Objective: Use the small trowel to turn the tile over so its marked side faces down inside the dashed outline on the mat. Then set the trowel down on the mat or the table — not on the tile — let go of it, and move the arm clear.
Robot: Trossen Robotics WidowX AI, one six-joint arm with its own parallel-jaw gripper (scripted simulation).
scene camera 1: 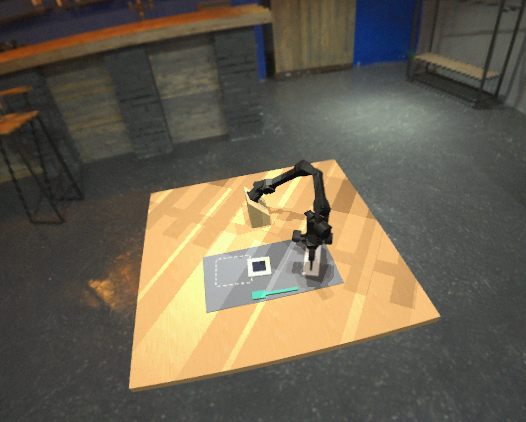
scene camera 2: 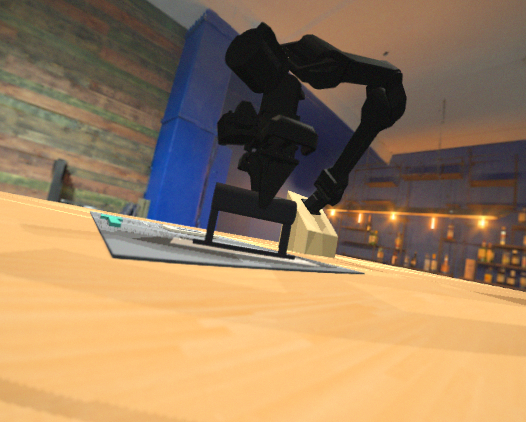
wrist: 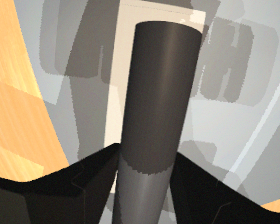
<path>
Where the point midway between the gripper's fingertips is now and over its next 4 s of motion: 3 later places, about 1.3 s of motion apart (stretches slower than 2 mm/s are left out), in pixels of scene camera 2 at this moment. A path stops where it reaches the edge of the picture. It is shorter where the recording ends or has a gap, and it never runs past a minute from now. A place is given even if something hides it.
My gripper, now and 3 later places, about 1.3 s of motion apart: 258, 209; 263, 180; 255, 209; 261, 176
</path>
